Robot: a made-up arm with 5 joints. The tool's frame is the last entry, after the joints.
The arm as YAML. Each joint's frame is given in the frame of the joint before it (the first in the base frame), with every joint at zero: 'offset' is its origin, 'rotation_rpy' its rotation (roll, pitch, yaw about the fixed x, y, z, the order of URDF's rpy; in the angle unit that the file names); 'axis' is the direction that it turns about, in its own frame. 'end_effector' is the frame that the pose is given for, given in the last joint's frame.
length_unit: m
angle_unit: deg
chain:
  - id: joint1
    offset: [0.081, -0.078, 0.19]
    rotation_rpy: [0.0, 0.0, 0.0]
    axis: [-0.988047, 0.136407, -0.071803]
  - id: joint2
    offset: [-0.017, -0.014, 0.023]
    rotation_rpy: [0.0, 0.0, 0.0]
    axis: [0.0, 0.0, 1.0]
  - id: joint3
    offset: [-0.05, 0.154, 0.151]
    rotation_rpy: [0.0, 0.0, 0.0]
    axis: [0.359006, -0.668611, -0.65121]
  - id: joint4
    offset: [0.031, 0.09, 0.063]
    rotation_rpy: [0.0, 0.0, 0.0]
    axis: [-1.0, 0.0, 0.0]
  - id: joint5
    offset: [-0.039, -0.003, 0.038]
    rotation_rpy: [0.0, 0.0, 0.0]
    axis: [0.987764, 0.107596, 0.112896]
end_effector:
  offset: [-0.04, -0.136, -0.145]
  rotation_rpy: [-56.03, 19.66, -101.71]
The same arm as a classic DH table. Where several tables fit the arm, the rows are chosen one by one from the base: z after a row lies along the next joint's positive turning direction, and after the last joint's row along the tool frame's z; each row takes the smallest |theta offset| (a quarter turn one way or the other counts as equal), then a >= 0, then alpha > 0; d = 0 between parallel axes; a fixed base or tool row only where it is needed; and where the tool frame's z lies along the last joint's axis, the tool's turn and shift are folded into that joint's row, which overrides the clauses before.
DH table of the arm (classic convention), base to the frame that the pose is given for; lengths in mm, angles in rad. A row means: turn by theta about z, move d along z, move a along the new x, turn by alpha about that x. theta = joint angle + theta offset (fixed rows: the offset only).
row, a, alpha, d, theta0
base (fixed), -66.2, -1.6427, 183.5, 1.4336
joint1, -16.2, 1.6427, -76.2, 0
joint2, 28.8, 2.28, 38.4, -0.9408
joint3, 17.7, 1.938, -326.1, -1.2344
joint4, -28.4, 2.985, 127.4, -0.0372
joint5, -190, -0.6666, 100.6, 1.5459
tool (fixed), 0, 0, -10.2, 2.5863

